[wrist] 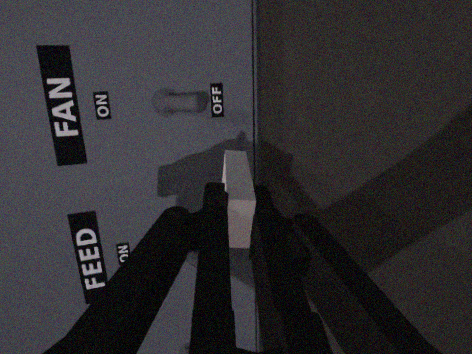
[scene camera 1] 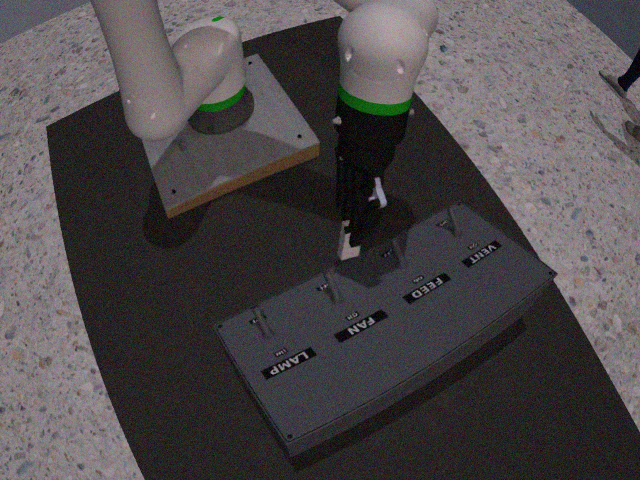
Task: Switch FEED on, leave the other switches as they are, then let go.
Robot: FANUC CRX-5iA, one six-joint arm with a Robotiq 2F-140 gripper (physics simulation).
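Places are measured from the arm's base along level axes (x right, y down, z ahead), in centimetres.
Pixels of known places: gripper, fingertip midpoint: (wrist: 233, 169) (scene camera 1: 347, 254); arm's base, link origin: (scene camera 1: 220, 109).
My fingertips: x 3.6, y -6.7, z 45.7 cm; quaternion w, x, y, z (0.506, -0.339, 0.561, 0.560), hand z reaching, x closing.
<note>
Ahead of a thing's pixels: the offset from my fingertips to its top centre. Level surfaces: height alone.
The grey switch panel (scene camera 1: 382, 372) (wrist: 150, 35) has four levers. The FEED lever @[dx -6.6, dy -2.1, dz +4.4 cm] (scene camera 1: 398, 253) leans to its OFF side; in the wrist view it is hidden behind the fingers, while the FEED label @[dx -5.4, dy -2.0, dz +12.6 cm] (wrist: 88, 257) shows. The FAN lever @[dx +5.3, dy -2.1, dz +2.7 cm] (scene camera 1: 333, 289) (wrist: 181, 101), LAMP lever @[dx +17.2, dy -2.1, dz +1.0 cm] (scene camera 1: 262, 322) and VENT lever @[dx -18.5, dy -2.1, dz +6.1 cm] (scene camera 1: 453, 223) also lean to OFF. My gripper (scene camera 1: 349, 252) (wrist: 233, 169) is shut and empty, pointing down by the panel's OFF-side edge, between the FAN and FEED levers and apart from both. Its exact height is hard to tell.
The panel lies on a dark table top @[dy +10.9 cm] (scene camera 1: 180, 361) (wrist: 350, 100). The arm's base plate (scene camera 1: 232, 155), with a wooden edge, stands behind the panel to the left. The gripper's shadow falls on the panel around the FEED lever.
</note>
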